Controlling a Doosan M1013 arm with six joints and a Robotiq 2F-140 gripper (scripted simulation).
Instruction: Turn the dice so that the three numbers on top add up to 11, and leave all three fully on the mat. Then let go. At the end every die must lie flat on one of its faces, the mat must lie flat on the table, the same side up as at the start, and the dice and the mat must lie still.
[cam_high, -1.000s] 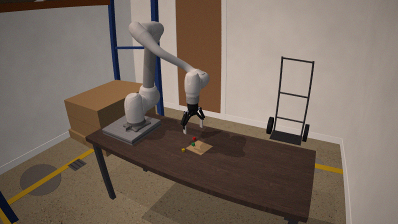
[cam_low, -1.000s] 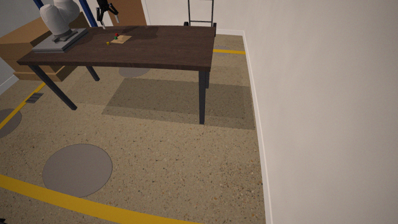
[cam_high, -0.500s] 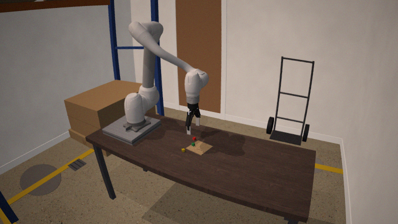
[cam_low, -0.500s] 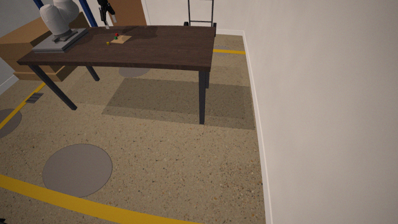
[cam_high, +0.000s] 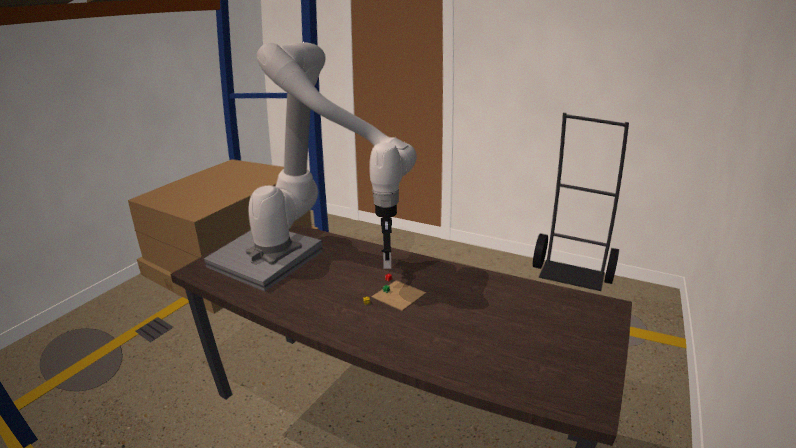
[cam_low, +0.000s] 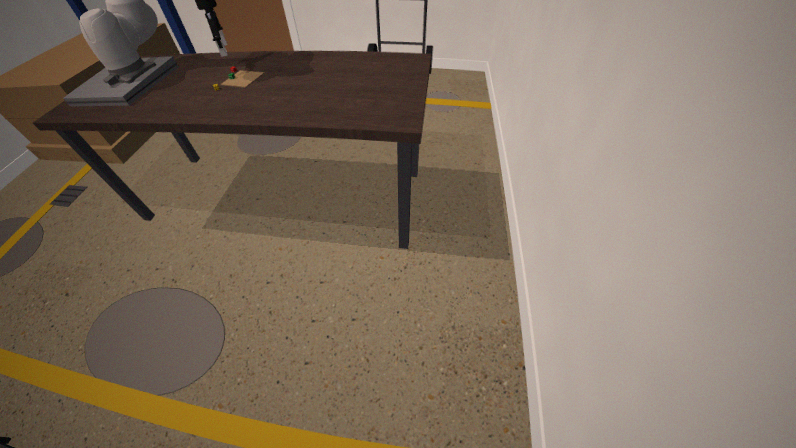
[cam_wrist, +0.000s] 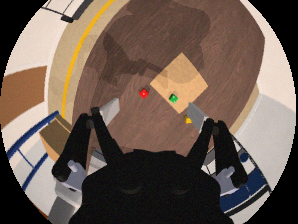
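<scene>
The red die lies 1 cm behind my hand, 2 cm to the left of it and 11 cm below it. The rest, counted from my hand: green die 3 cm ahead, 5 cm to the right, 10 cm below; tan mat 8 cm ahead, 5 cm to the right, 12 cm below; yellow die 1 cm ahead, 15 cm to the right, 11 cm below.
</scene>
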